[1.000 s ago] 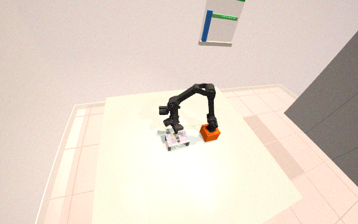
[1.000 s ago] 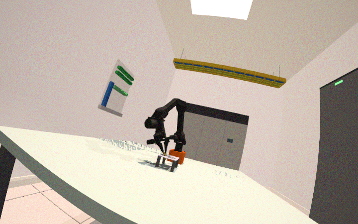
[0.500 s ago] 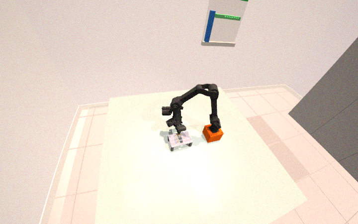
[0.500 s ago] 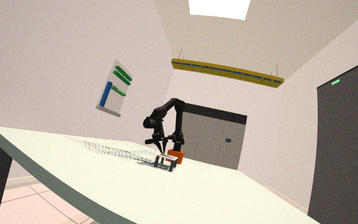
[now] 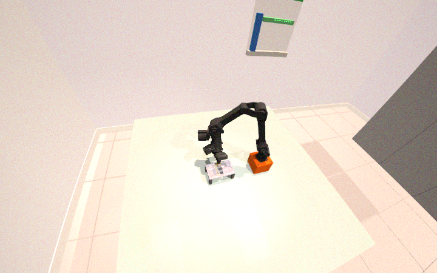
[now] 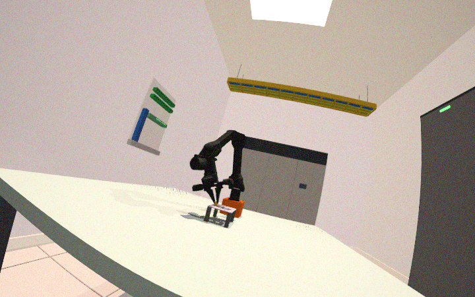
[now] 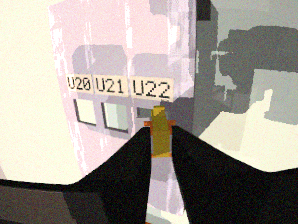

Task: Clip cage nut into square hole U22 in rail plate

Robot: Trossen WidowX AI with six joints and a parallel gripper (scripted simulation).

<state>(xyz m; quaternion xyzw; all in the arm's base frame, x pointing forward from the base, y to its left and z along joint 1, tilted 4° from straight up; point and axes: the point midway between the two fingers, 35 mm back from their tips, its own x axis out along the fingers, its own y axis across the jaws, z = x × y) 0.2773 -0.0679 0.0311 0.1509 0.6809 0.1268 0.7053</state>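
My gripper tip is now 1 cm above the cage nut.
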